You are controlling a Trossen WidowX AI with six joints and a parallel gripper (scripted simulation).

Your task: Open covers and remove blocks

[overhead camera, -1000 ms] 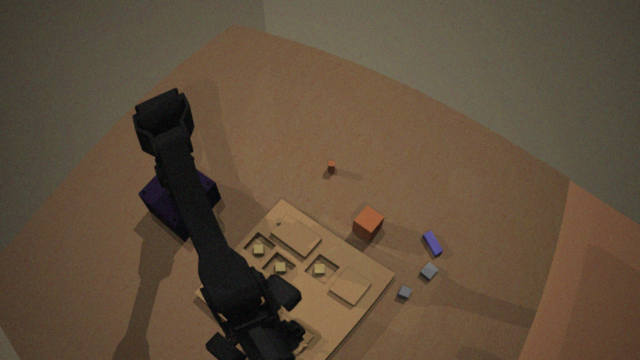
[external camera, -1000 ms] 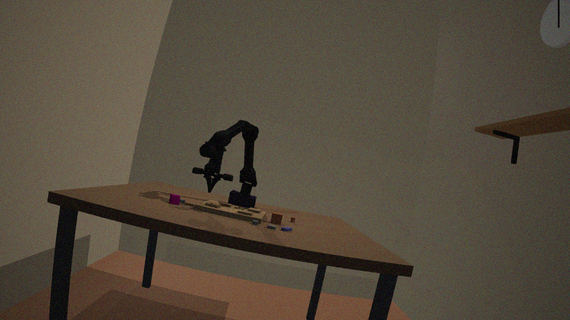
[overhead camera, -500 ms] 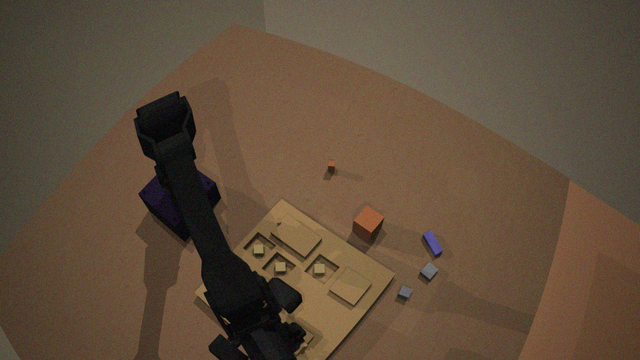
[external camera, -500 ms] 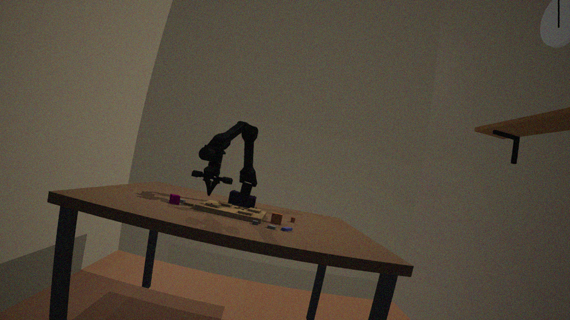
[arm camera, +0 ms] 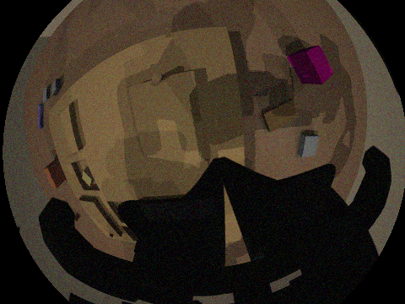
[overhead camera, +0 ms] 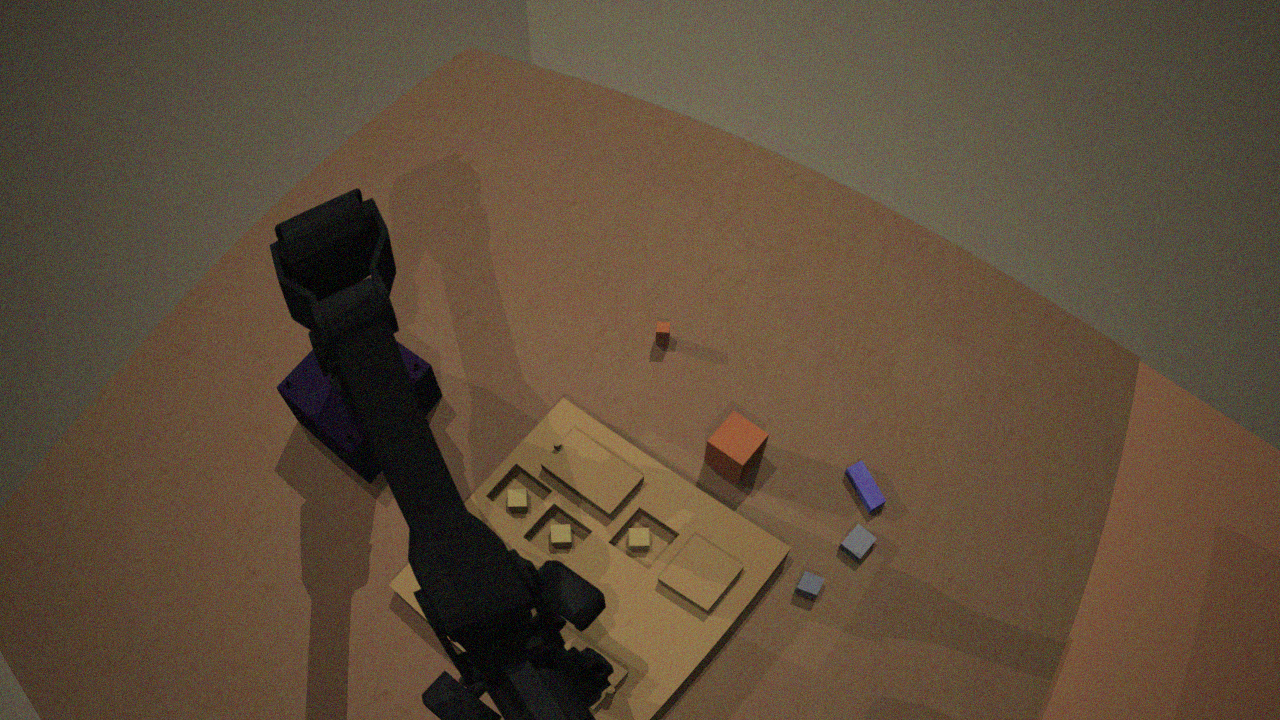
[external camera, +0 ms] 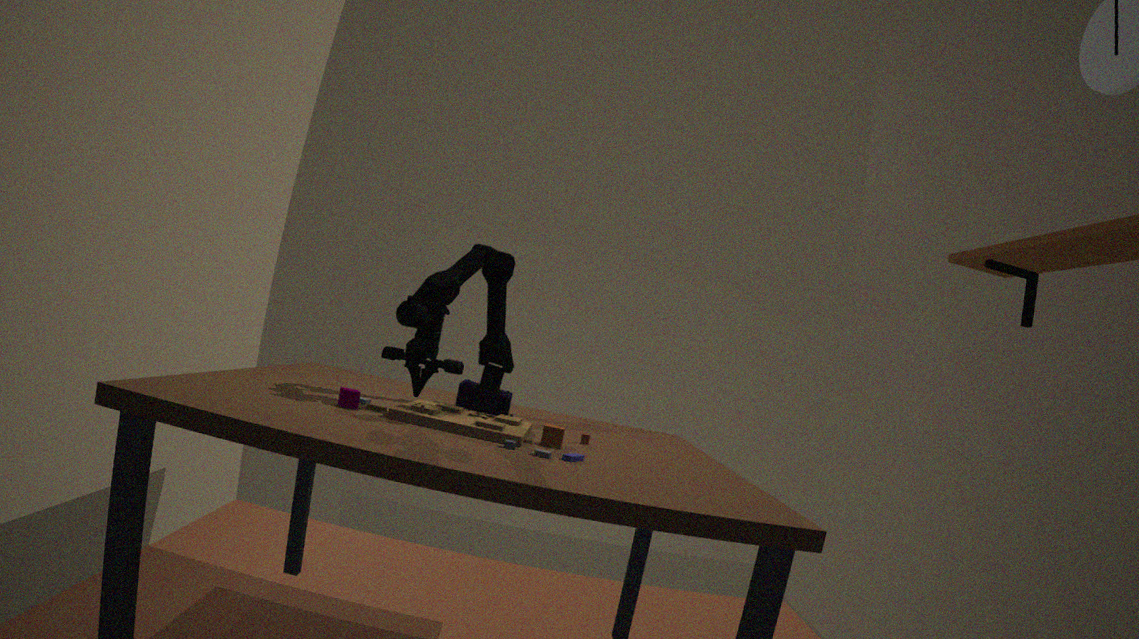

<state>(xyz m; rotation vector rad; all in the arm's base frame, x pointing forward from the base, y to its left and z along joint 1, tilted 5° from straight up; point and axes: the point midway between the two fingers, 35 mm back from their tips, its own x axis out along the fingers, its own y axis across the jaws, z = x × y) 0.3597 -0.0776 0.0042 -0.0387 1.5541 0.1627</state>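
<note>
Right now my gripper tip is 120 mm to the right of the tan puzzle board, 40 mm past it and 30 mm above it. Round my gripper tip: grey block (130 mm to the right, 40 mm below); then magenta cube (120 mm to the right, 110 mm ahead, 30 mm below); then orange cube (330 mm to the left, 40 mm behind, 20 mm below).
</note>
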